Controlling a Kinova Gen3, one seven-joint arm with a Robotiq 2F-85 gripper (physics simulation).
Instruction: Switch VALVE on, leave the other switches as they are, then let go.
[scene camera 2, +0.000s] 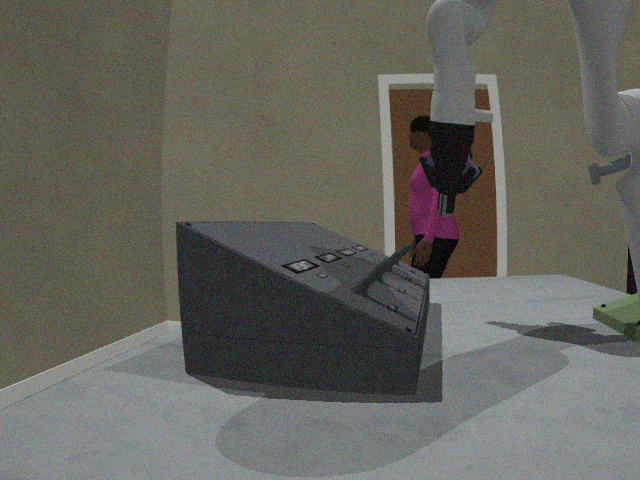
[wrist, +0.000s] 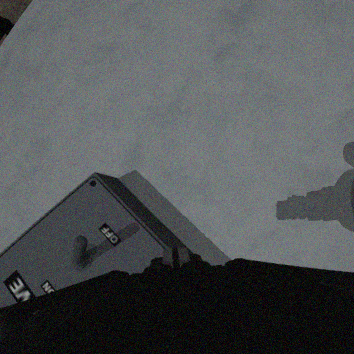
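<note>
A dark sloped switch panel stands on the table. In the scene view, a long lever sticks up from its face and leans towards the low edge, and small plates lie in a row, too small to read. In the wrist view, one lever stands between an OFF label and an ON label; its name plate is partly hidden, with "VE" showing. I cannot tell which switch is VALVE or how it is set. My gripper is shut and empty, above the panel's low side, touching nothing.
A green block lies at the right of the table. A person in a pink top stands behind the gripper, before a brown door. The panel's corner screw shows in the wrist view.
</note>
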